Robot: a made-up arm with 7 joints. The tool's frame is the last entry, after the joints.
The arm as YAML. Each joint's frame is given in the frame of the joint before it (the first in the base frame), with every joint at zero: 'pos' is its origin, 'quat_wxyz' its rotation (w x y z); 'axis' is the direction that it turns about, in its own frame. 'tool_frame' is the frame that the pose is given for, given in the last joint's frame.
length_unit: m
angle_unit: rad
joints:
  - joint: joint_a
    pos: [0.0, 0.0, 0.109]
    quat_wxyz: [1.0, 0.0, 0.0, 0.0]
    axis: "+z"
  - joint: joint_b
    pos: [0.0, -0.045, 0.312]
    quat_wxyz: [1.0, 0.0, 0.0, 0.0]
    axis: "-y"
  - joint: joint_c
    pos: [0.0, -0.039, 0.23]
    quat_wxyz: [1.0, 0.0, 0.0, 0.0]
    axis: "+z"
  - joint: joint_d
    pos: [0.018, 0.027, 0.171]
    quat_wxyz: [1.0, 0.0, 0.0, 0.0]
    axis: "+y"
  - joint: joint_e
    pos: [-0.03, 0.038, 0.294]
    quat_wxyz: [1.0, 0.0, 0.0, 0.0]
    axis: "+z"
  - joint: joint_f
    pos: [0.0, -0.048, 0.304]
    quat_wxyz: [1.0, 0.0, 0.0, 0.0]
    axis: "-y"
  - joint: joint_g
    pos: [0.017, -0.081, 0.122]
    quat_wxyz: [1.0, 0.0, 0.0, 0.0]
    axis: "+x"
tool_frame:
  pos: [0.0, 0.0, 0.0]
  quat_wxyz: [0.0, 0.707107, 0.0, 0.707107]
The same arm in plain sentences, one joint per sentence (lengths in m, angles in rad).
The arm has seven revolute joints in a row. What follows holds with every joint at zero, and every direction is one of the base frame's.
Joint 1 lies 0.109 m along +z from the base frame's origin and rotates about +z.
Joint 2 lies 0.045 m along -y and 0.312 m along +z from joint 1 and rotates about -y.
Joint 3 lies 0.039 m along -y and 0.23 m along +z from joint 2 and rotates about +z.
Joint 4 lies 0.018 m along +x and 0.027 m along +y and 0.171 m along +z from joint 3 and rotates about +y.
Joint 5 lies 0.03 m along -x and 0.038 m along +y and 0.294 m along +z from joint 4 and rotates about +z.
Joint 6 lies 0.048 m along -y and 0.304 m along +z from joint 5 and rotates about -y.
Joint 7 lies 0.017 m along +x and 0.081 m along -y and 0.122 m along +z from joint 6 and rotates about +x.
The tool frame, which is the frame that the pose is given for, lies at the same point as joint 7; its axes are the base frame's turned by roll 3.1416, pitch -1.5708 and yaw 0 rad (as in URDF: about the fixed x, then y, then z).

